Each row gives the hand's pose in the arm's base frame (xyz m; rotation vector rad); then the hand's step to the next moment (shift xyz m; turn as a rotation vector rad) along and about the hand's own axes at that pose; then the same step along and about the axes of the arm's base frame.
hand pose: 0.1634 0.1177 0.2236 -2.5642 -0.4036 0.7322
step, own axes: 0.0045 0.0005 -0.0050 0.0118 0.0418 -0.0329
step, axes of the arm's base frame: 0.0065 -0.0003 0.0016 0.0344 -0.0423 -0.0003
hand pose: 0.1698 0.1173 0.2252 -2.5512 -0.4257 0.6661
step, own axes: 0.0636 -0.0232 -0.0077 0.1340 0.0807 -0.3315
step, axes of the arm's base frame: 0.0530 0.0423 -0.0063 0.2992 -0.1330 0.1647
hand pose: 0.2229 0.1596 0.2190 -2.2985 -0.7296 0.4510
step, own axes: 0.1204 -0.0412 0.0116 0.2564 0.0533 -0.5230
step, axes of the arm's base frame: 0.0730 0.1047 0.0062 0.4794 -0.1368 0.3059
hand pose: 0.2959 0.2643 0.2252 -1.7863 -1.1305 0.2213
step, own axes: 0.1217 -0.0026 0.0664 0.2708 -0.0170 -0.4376
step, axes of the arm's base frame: 0.0267 0.1359 0.0070 0.3956 -0.0652 0.3231
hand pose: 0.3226 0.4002 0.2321 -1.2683 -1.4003 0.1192
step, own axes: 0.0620 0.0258 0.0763 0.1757 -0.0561 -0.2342
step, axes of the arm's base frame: -0.0255 0.0984 -0.0017 0.1923 -0.0320 0.2256
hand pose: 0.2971 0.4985 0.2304 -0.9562 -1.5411 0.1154
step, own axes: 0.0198 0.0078 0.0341 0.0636 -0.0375 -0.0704
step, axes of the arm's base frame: -0.0236 0.0324 0.0028 0.0487 -0.0164 0.0881
